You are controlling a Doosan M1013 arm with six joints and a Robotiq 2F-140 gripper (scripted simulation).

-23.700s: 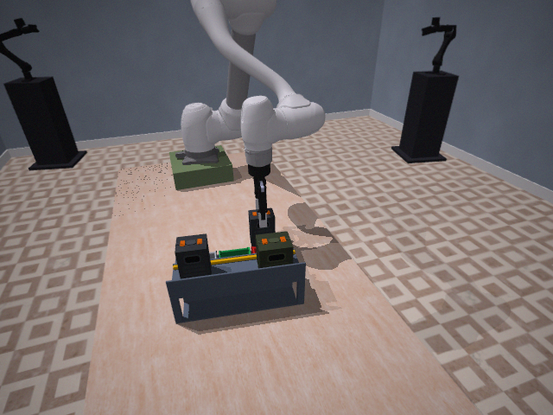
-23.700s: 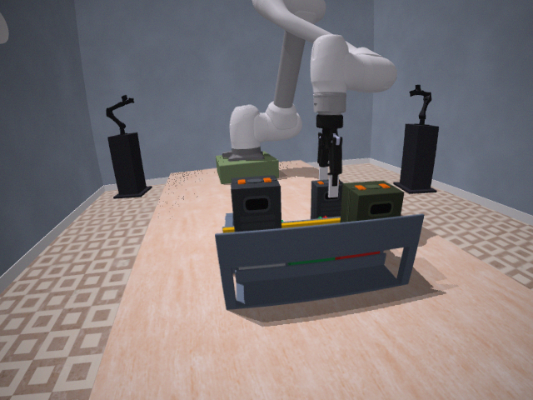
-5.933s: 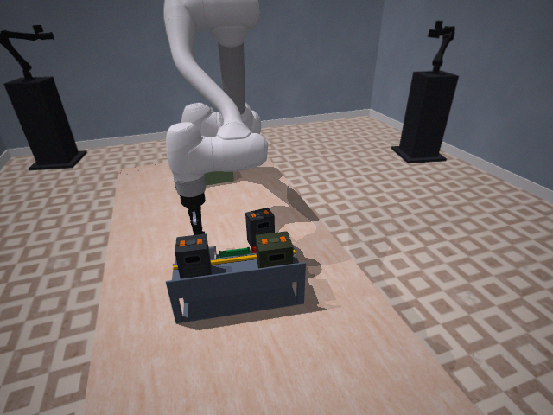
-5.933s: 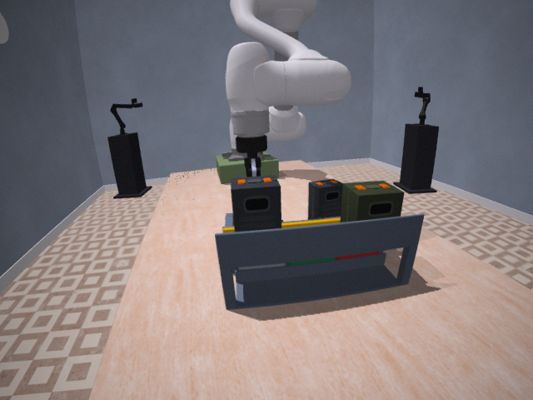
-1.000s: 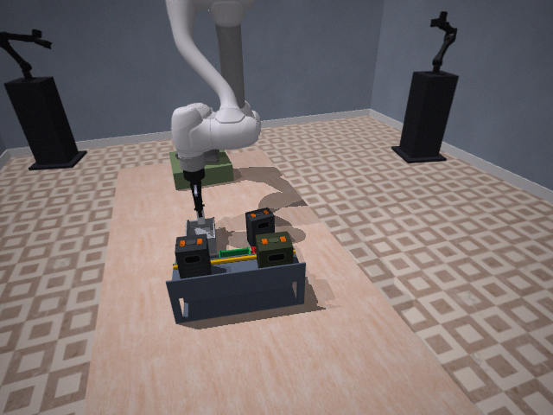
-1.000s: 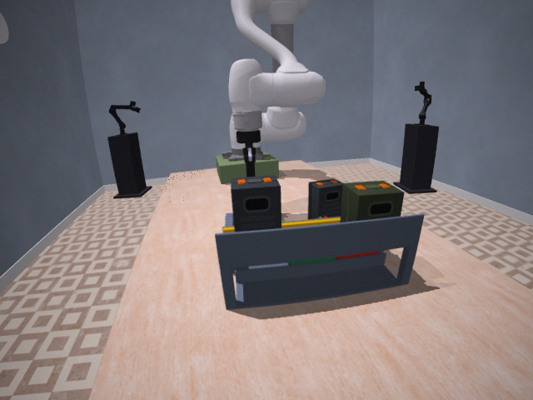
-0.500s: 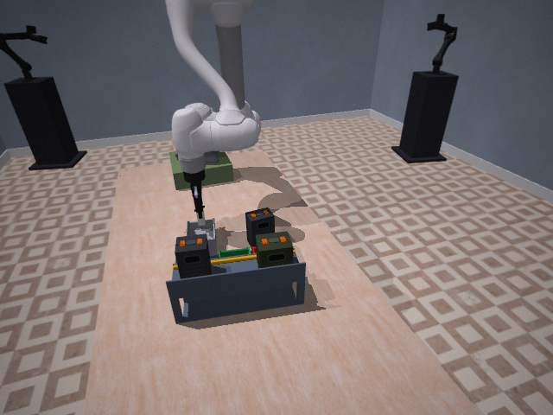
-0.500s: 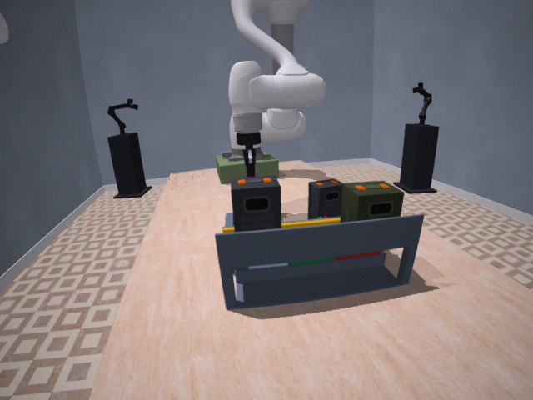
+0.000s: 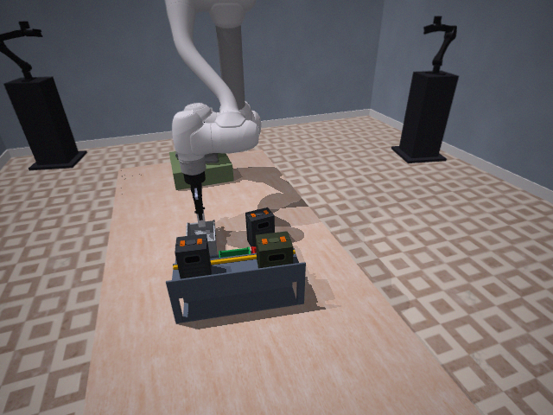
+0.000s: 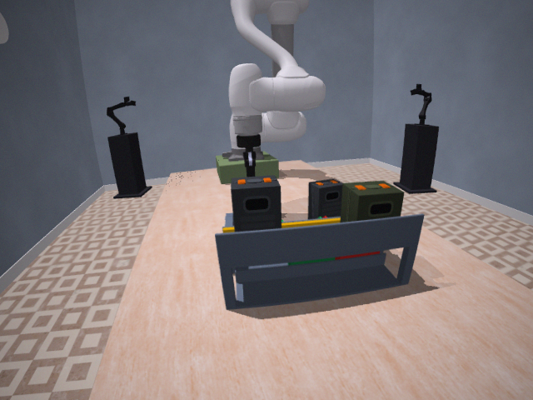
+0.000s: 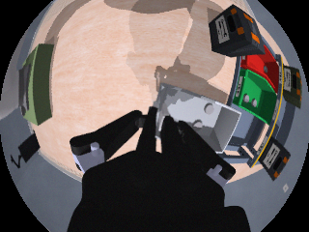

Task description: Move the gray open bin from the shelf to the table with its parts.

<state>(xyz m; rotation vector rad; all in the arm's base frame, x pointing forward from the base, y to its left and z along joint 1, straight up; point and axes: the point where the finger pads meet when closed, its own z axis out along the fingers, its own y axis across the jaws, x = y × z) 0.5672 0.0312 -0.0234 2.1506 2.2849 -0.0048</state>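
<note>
Right now the gray open bin is 8 cm ahead of my hand and 2 cm below it. From my hand the other things lie so: yellow rail (32 cm ahead, 13 cm to the left, 4 cm above); then red bin (26 cm ahead, 24 cm to the left, 3 cm below); then green bin (26 cm ahead, 13 cm to the left, 3 cm below).
</note>
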